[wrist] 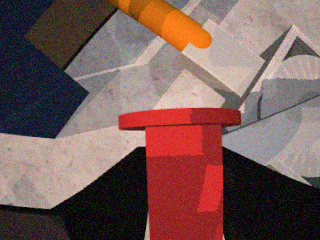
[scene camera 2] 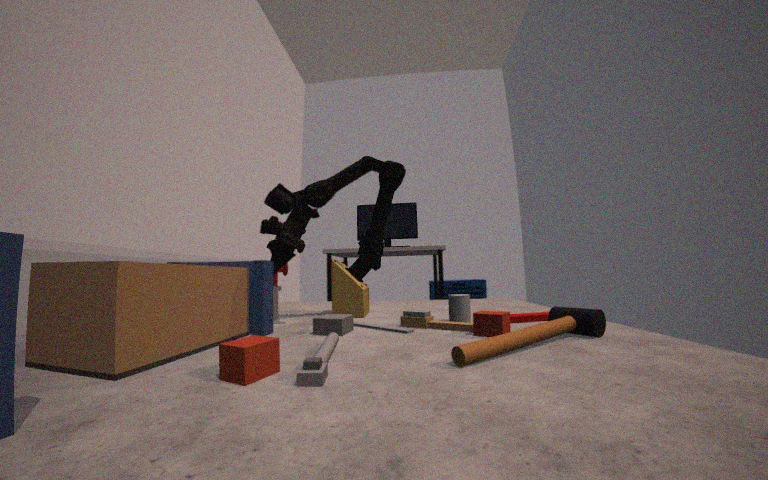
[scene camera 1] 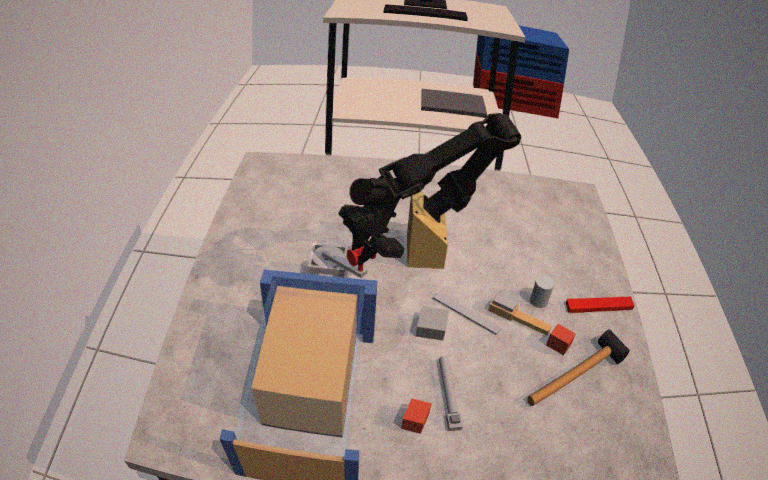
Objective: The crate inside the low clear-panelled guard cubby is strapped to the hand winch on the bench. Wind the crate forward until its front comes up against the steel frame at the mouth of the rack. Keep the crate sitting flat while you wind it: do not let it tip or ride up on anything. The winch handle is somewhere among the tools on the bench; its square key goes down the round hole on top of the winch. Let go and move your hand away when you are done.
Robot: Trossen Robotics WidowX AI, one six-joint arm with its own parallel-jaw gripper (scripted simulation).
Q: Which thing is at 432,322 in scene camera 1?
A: A grey block.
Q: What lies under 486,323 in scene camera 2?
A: A red cube.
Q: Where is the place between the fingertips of my gripper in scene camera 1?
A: At 356,261
